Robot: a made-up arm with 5 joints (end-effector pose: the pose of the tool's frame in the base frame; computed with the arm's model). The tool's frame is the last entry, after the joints. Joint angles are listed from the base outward.
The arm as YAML. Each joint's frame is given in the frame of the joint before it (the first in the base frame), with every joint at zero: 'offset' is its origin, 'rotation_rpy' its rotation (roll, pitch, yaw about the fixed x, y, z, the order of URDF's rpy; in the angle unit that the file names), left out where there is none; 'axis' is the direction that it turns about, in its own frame. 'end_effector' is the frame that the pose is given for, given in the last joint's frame.
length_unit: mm
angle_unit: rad
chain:
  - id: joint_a
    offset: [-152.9, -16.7, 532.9]
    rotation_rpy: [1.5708, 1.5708, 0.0]
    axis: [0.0, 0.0, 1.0]
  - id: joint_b
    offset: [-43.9, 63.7, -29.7]
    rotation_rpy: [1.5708, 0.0, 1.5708]
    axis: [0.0, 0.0, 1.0]
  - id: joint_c
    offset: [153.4, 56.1, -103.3]
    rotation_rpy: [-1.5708, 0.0, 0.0]
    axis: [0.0, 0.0, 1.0]
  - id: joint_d
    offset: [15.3, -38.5, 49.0]
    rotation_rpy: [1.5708, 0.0, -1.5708]
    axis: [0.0, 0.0, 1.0]
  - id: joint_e
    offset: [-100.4, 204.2, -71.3]
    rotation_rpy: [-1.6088, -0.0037, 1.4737]
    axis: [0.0, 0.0, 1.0]
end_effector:
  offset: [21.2, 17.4, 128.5]
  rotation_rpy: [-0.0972, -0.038, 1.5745]
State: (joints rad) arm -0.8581 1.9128 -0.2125 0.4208 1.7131
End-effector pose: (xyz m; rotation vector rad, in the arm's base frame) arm -0.0180 -0.2188 0.9420 0.1374 1.0772 -0.2513
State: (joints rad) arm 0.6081 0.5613 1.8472 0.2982 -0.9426
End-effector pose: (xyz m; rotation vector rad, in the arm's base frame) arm -0.3865 -0.1584 0.5659 0.6227 -2.4367 -1.3779
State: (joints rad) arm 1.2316 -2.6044 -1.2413 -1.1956 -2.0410
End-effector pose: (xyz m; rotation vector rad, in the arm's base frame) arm -0.1015 0.3670 0.7797 -1.2036 -0.8588 -1.2401
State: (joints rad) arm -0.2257 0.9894 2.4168 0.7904 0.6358
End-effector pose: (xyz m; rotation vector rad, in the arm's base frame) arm -0.2341 0.0579 0.5681 -2.0487 -1.2585 -0.8046
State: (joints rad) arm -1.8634 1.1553 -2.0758 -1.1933 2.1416
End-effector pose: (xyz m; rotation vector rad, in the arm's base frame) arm 0.0504 -0.1356 0.7814 0.3197 0.6200 -1.5534
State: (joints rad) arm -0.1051 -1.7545 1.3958 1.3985 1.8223
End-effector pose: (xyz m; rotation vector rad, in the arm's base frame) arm -0.1422 -0.0203 0.8202 -1.1853 -1.3874 1.9023
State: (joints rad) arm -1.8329 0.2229 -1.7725 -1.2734 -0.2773
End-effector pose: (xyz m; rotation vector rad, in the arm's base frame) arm -0.0454 -0.3540 0.5949 0.6031 -1.8400 1.6912
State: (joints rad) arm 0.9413 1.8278 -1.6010 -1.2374 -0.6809
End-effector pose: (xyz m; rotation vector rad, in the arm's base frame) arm -0.3852 0.1572 0.3186 -2.7175 -1.0441 0.8083
